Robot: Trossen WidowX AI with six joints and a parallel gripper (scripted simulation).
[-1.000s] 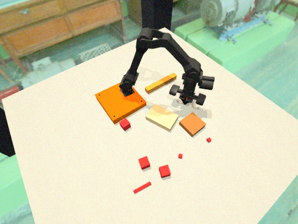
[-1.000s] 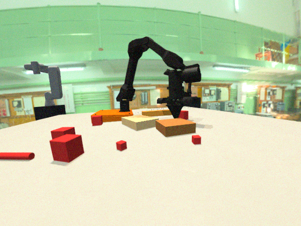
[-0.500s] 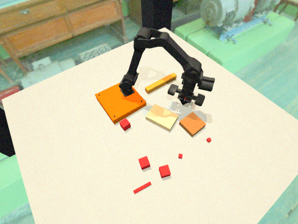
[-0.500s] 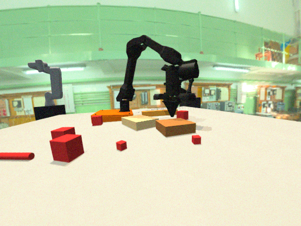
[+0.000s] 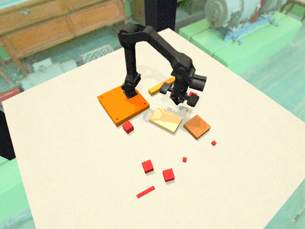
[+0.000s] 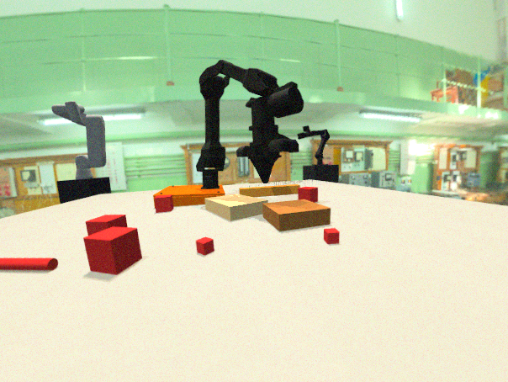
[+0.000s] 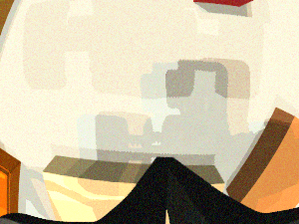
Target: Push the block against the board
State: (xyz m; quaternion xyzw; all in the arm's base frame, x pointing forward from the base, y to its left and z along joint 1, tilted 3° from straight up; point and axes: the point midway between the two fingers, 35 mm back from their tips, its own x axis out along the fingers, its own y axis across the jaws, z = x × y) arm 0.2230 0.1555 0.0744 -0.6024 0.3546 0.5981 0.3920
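Right now my gripper tip is 20 mm short of the tan board, 80 mm to the left of it and 50 mm above it. Round my gripper tip: red rod (260 mm ahead, 350 mm to the right, 50 mm below); orange-brown square block (140 mm ahead, 20 mm to the left, 50 mm below); long orange board (180 mm behind, 50 mm to the left, 50 mm below).
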